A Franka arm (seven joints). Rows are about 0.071 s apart.
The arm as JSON. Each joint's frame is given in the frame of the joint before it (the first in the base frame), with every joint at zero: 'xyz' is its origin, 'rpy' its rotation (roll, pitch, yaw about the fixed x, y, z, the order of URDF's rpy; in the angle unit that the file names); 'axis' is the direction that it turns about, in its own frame. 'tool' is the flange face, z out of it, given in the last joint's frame.
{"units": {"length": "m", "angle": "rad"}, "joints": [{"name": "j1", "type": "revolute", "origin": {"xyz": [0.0, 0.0, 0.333], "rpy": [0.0, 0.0, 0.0]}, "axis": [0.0, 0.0, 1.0]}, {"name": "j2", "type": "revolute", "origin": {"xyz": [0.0, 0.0, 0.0], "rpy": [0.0, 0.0, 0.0]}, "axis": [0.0, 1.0, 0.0]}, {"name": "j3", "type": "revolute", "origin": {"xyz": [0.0, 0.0, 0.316], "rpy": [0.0, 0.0, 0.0]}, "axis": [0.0, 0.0, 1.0]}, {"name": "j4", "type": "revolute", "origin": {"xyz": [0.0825, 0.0, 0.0], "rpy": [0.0, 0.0, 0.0]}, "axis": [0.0, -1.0, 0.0]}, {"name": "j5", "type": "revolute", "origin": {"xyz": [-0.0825, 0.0, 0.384], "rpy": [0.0, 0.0, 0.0]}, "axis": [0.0, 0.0, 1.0]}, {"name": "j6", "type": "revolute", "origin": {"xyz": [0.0, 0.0, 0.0], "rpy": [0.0, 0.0, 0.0]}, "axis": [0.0, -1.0, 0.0]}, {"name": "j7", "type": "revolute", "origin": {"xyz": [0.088, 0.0, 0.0], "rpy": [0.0, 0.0, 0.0]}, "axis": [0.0, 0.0, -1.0]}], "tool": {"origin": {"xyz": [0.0, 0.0, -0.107], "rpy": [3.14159, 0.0, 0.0]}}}
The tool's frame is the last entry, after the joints.
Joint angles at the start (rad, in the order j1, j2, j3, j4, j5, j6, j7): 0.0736 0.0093 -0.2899 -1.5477 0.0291 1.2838 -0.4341
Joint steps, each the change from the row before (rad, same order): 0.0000 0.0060 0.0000 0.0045 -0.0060 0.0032 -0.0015; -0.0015 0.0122 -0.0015 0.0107 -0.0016 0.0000 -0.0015; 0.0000 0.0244 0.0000 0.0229 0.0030 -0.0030 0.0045; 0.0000 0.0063 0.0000 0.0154 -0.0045 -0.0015 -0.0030; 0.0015 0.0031 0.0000 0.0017 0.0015 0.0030 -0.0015; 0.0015 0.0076 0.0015 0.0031 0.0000 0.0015 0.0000; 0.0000 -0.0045 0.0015 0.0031 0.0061 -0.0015 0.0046; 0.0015 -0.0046 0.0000 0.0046 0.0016 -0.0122 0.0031
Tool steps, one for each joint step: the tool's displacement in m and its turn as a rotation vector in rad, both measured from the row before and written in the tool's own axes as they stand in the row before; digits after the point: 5 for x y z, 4 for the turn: 0.00198 0.00126 0.00026 -0.0075 -0.0014 0.0007; 0.00319 0.00239 0.00044 -0.0034 -0.0026 0.0027; 0.00768 0.00097 0.00070 -0.0021 -0.0048 0.0053; 0.00097 0.00038 -0.00384 -0.0089 0.0045 -0.0015; 0.00178 -0.00055 0.00034 -0.0006 0.0016 -0.0032; 0.00353 -0.00079 0.00185 -0.0014 -0.0037 -0.0024; -0.00144 -0.00205 -0.00315 0.0037 0.0082 0.0010; -0.00287 -0.00213 -0.00290 0.0035 -0.0019 0.0007
